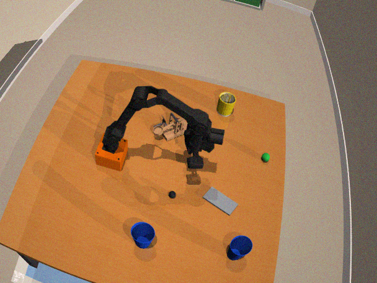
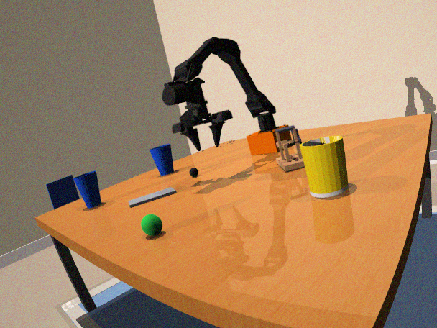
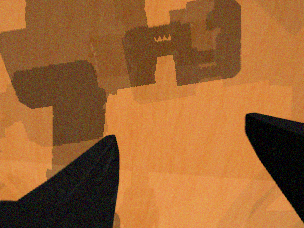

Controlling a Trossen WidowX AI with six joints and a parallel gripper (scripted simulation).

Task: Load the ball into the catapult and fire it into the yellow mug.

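My gripper tip is 30 mm past the small black ball, 150 mm to the left of it and 80 mm above it. The rest, counted from my gripper tip: green ball (350 mm ahead, 210 mm to the left, 70 mm below); then wooden catapult (160 mm behind, 190 mm to the left, 40 mm below); then flat grey slab (180 mm ahead, 100 mm to the right, 90 mm below).
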